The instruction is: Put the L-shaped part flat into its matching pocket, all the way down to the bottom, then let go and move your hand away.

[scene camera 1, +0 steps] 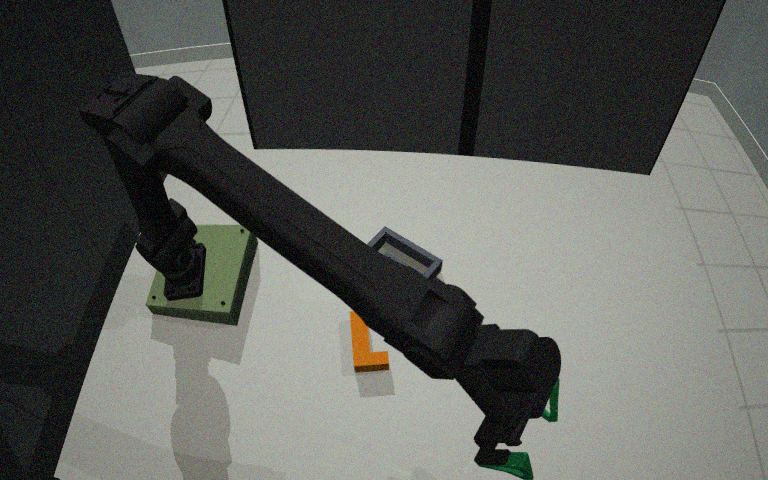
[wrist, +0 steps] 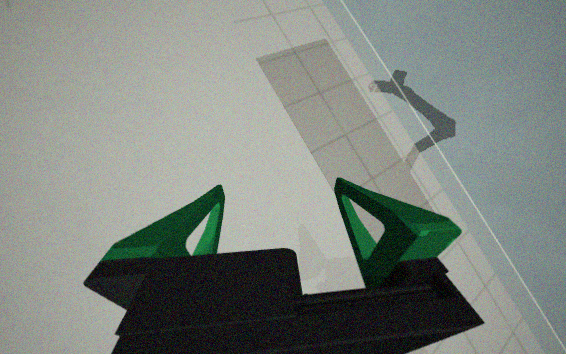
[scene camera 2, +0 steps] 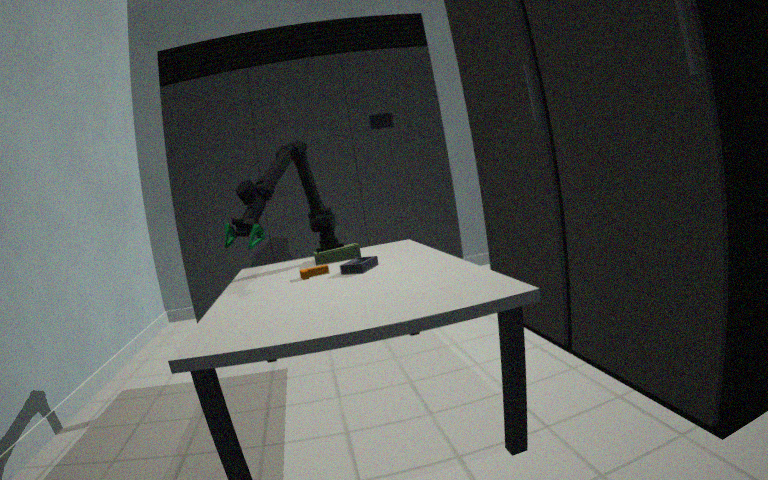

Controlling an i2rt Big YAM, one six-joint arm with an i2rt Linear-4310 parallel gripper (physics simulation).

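Places are measured from the arm's base along level axes (x ahead, y left, z up), in millimetres.
Pixels of known places: gripper, fingertip midpoint: [scene camera 1: 541,449] [wrist: 280,186] [scene camera 2: 237,247]; arm's base, link origin: [scene camera 1: 186,273] [scene camera 2: 330,249].
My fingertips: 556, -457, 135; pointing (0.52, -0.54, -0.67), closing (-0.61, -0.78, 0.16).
For each thing: its middle in the pictures, then the offset to it from my fingertips, as dx, dy, dz.
- orange L-shaped part, body centre: [scene camera 1: 369,340] [scene camera 2: 315,272] -202, +290, -166
- dark blue-grey block with the pocket, body centre: [scene camera 1: 399,263] [scene camera 2: 359,265] -125, +448, -163
The orange L-shaped part [scene camera 1: 360,345] [scene camera 2: 314,272] lies flat on the table; the forearm hides some of it in the first scene view. The dark blue-grey block with the pocket [scene camera 1: 412,246] [scene camera 2: 353,267] lies apart from it, partly hidden behind the forearm in the first scene view, so the pocket's full outline is hidden there. My gripper [scene camera 1: 540,448] [scene camera 2: 239,246] [wrist: 280,186] has green fingers, wide open with nothing between them. It hangs high above the table, off to the side of the part. Part and pocket do not show in the wrist view.
The arm stands on a green base plate [scene camera 1: 223,271] [scene camera 2: 338,253] near the block and part. Its forearm passes above the block in the first scene view. Dark cabinets [scene camera 1: 362,73] [scene camera 2: 628,198] stand beyond the table. A table edge and tiled floor show in the wrist view.
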